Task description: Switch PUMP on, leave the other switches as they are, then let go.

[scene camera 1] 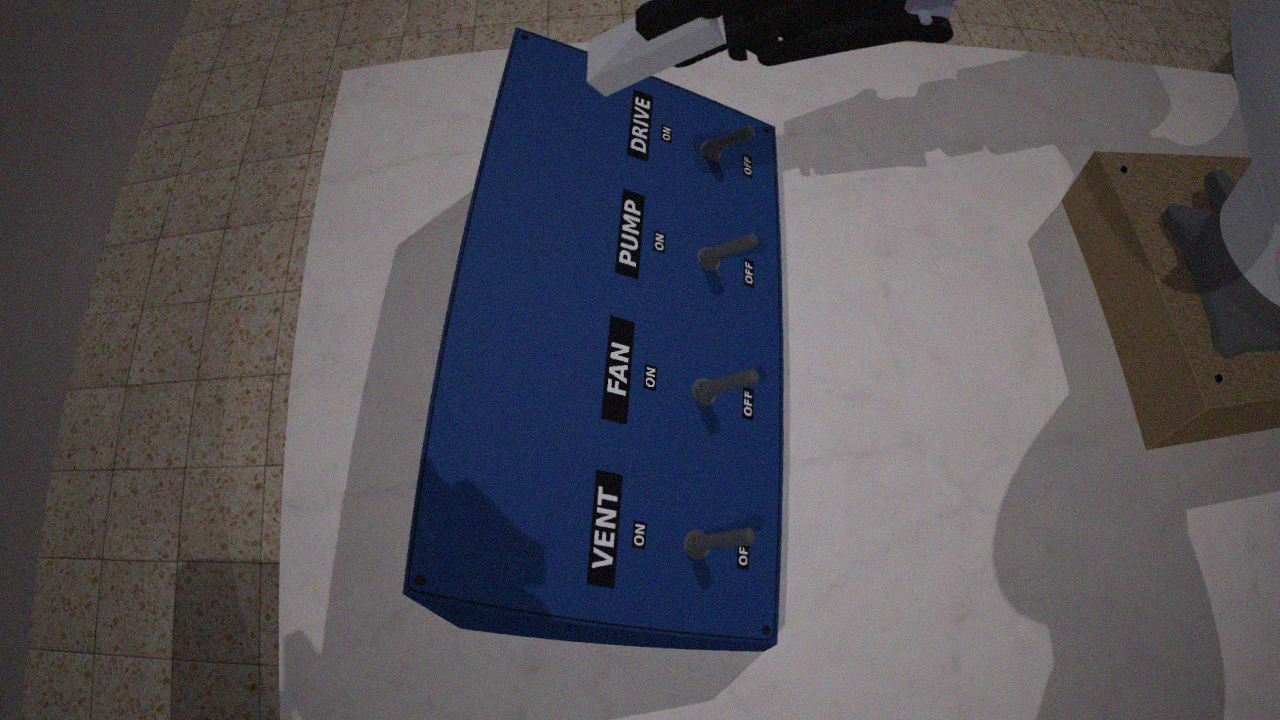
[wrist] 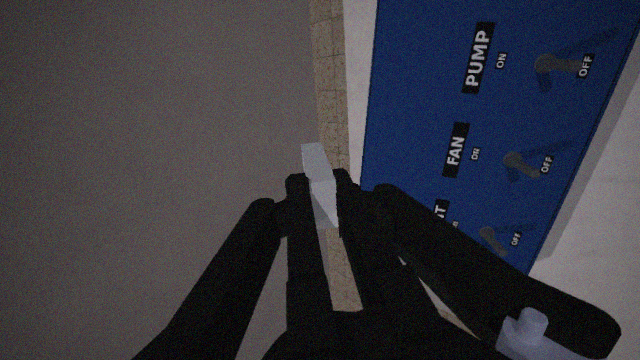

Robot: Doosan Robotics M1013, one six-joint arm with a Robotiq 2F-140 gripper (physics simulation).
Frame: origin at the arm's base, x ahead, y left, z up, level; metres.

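Seen in the pictures: gripper, fingertip midpoint: (scene camera 1: pixel 596 68) (wrist: pixel 312 161); arm's base, link origin: (scene camera 1: pixel 1249 281).
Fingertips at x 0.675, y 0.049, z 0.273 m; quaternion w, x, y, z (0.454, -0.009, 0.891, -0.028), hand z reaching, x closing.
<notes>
Pixels of each thing's top centre, then the offset from my fingertips to it. Level surfaces: height alone.
- PUMP lever, top centre: (scene camera 1: pixel 734 235) (wrist: pixel 557 64) 0.251 m down, 0.101 m back, 0.066 m right
- DRIVE lever, top centre: (scene camera 1: pixel 733 126) 0.251 m down, 0.111 m back, 0.185 m right
- FAN lever, top centre: (scene camera 1: pixel 732 372) (wrist: pixel 519 170) 0.251 m down, 0.090 m back, 0.054 m left
- VENT lever, top centre: (scene camera 1: pixel 727 533) (wrist: pixel 490 249) 0.251 m down, 0.079 m back, 0.173 m left
- white table, surface height: 0.381 m down
The blue switch panel (scene camera 1: pixel 528 268) (wrist: pixel 410 100) lies on the white table with four grey toggle levers. The PUMP lever (scene camera 1: pixel 729 251) (wrist: pixel 557 65) leans to its OFF label. The DRIVE lever (scene camera 1: pixel 727 142), FAN lever (scene camera 1: pixel 725 386) (wrist: pixel 521 165) and VENT lever (scene camera 1: pixel 719 541) (wrist: pixel 493 241) also lean to OFF. My gripper (scene camera 1: pixel 601 75) (wrist: pixel 312 161) is shut with nothing between its fingers. In the scene view its pale fingertips overlap the panel's top edge above the DRIVE label, apart from every lever. In the wrist view the DRIVE lever does not show.
The white table (scene camera 1: pixel 913 295) surrounds the panel. A brown box-shaped base (scene camera 1: pixel 1105 232) with dark fittings stands at the right, partly behind a pale rounded arm part (scene camera 1: pixel 1257 214). Tiled floor (scene camera 1: pixel 179 358) (wrist: pixel 327 70) lies beyond the table's left edge. Shadows cross the table.
</notes>
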